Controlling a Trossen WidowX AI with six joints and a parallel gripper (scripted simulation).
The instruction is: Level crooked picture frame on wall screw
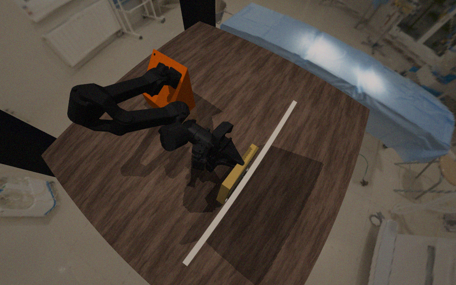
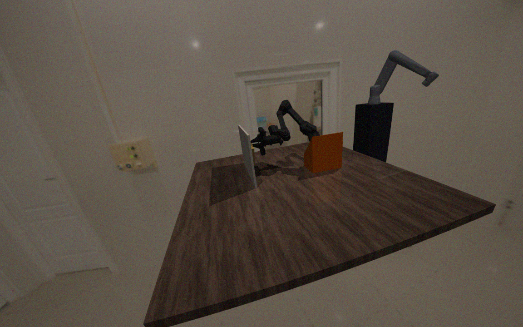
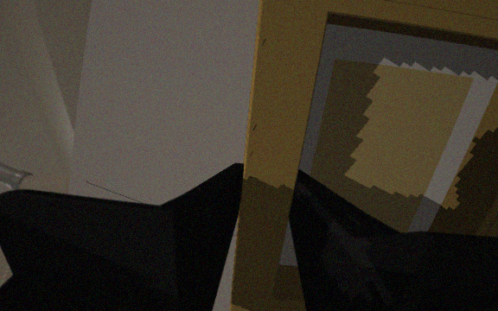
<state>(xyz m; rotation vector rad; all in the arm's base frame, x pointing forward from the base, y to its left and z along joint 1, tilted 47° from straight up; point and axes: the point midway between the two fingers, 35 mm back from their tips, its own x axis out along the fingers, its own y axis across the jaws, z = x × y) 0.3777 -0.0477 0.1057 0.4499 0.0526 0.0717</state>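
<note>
Right now the yellow picture frame is 50 mm below my gripper tip, 10 mm to the right of it and 10 mm ahead of it. The rest, counted from my gripper tip: white wall panel: 60 mm below, 20 mm to the right, 20 mm ahead.
</note>
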